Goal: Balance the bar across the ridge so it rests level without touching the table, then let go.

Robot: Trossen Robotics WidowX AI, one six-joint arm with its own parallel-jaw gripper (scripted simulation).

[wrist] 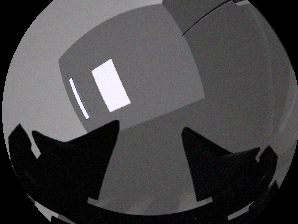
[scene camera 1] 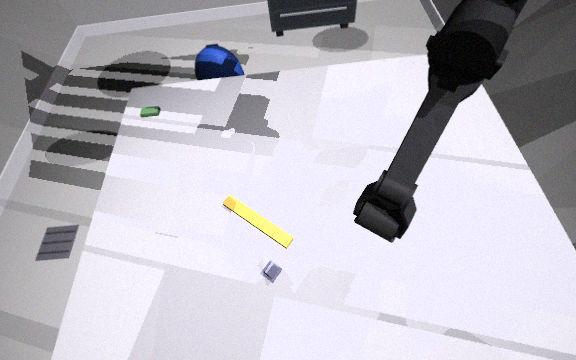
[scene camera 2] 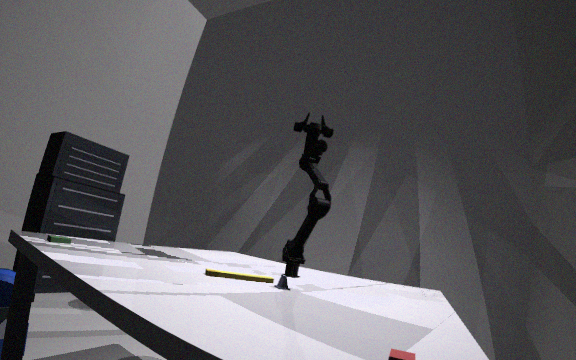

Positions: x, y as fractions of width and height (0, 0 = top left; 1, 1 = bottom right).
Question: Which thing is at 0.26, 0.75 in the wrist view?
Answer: The gripper.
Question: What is the gripper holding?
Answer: Nothing.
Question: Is the gripper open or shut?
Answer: Open.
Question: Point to a yellow bar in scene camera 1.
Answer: At 0.49, 0.66
